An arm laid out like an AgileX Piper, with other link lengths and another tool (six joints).
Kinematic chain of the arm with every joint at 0, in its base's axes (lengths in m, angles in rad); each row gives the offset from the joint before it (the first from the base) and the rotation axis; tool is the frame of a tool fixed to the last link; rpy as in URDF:
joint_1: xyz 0 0 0.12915 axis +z
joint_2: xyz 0 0 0 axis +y
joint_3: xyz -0.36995 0 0.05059 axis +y
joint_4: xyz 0.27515 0 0.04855 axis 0.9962 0 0.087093
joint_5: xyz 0 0 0 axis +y
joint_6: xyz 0.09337 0 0.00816 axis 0.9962 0 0.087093
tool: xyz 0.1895 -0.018 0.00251 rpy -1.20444 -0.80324 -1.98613
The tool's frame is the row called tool.
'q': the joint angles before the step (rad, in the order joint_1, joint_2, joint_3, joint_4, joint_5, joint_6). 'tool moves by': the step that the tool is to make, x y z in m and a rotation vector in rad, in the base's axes. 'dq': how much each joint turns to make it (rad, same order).
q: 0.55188, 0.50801, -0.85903, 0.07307, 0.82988, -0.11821
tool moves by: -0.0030, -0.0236, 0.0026, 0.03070, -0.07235, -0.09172
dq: -0.08481, -0.08316, 0.05097, -0.01010, -0.04598, -0.00083
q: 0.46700, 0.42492, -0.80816, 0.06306, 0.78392, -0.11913
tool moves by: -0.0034, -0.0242, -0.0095, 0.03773, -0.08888, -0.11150
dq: -0.10543, -0.11071, 0.10825, -0.00293, -0.09416, -0.00131
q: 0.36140, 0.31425, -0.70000, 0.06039, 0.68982, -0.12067
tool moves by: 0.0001, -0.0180, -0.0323, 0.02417, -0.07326, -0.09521
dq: -0.08802, -0.11898, 0.17124, -0.00144, -0.12954, -0.00197
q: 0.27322, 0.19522, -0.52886, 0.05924, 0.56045, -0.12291
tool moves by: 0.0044, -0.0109, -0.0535, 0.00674, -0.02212, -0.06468
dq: -0.05867, -0.10146, 0.19560, 0.00066, -0.11738, -0.00198
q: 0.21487, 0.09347, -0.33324, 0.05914, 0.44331, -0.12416
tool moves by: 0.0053, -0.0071, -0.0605, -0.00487, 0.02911, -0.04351
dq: -0.03909, -0.06583, 0.17357, -0.00003, -0.07837, -0.00035
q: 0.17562, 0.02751, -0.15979, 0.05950, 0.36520, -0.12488
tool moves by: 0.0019, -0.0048, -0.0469, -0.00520, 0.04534, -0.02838
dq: -0.02685, -0.03305, 0.11484, 0.00272, -0.03625, -0.00089
